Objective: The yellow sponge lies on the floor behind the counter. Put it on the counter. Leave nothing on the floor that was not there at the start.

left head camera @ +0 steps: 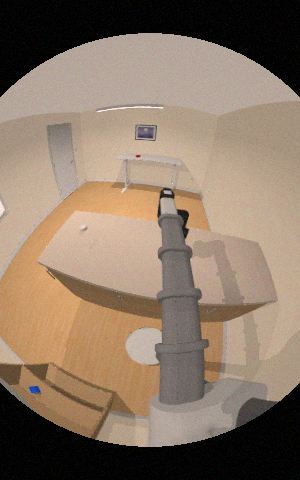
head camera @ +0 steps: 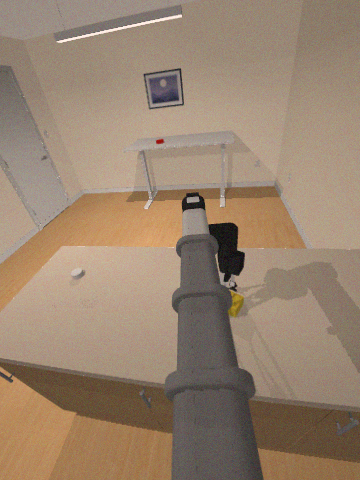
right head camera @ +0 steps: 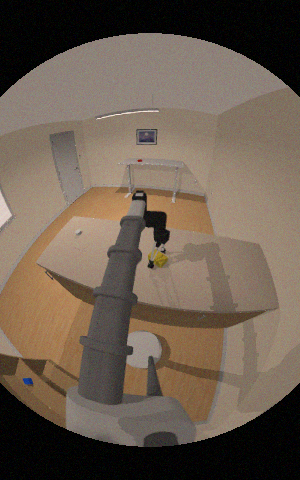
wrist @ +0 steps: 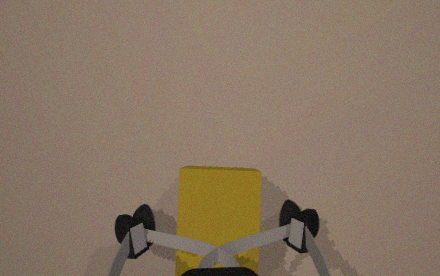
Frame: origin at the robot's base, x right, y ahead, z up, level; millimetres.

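Where they show: gripper, fingertip midpoint: (right head camera: 156,259) (wrist: 217,219); robot's base, origin of the base link: (left head camera: 146,344) (right head camera: 141,348).
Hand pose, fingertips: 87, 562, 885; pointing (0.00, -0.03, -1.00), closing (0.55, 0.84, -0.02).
Each offset is from my fingertips to the centre of the thing, as dx, dy, dz. Level surfaces: height alone.
The yellow sponge @[+3, -1, +20] (head camera: 235,304) (right head camera: 160,258) (wrist: 218,192) is at the counter top @[dz -2] (head camera: 125,325) (left head camera: 115,255) (right head camera: 90,260) (wrist: 220,75), right of the arm in the head view, and appears to rest on it. My gripper (right head camera: 157,257) (wrist: 217,219) points down over the sponge and is open, with a fingertip on either side and a visible gap to each side face in the wrist view. The arm hides part of the sponge and gripper in the head view. The sponge does not show in the left head view.
A small white disc @[-642, +202, +10] (head camera: 77,273) (left head camera: 83,228) (right head camera: 78,232) lies on the counter's left part. Beyond stands a white table @[dz +38] (head camera: 190,141) with a red object (head camera: 160,141). A round white object (left head camera: 142,346) is on the near floor. A wooden shelf unit (left head camera: 107,400) with a blue item (left head camera: 34,389) is near left.
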